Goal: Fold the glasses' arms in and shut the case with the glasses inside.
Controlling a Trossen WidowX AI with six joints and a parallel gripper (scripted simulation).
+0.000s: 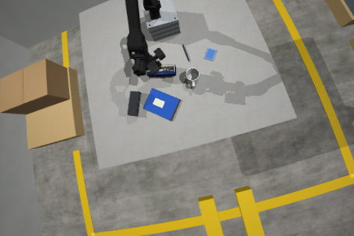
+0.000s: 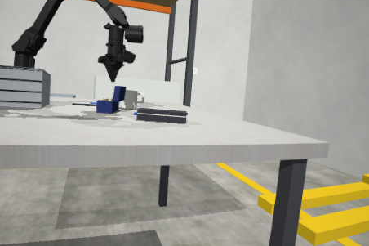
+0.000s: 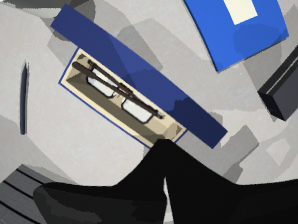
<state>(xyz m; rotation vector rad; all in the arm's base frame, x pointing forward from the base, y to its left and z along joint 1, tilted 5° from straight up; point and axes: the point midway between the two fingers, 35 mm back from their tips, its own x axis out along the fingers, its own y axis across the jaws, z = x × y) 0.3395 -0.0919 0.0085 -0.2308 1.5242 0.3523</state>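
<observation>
My gripper is now 4 cm short of the case lid, 3 cm to the right of it and 8 cm above it. Round my hand: dark flat box (15 cm ahead, 20 cm to the right, 13 cm below); then small blue pad (4 cm behind, 37 cm to the left, 15 cm below).
</observation>
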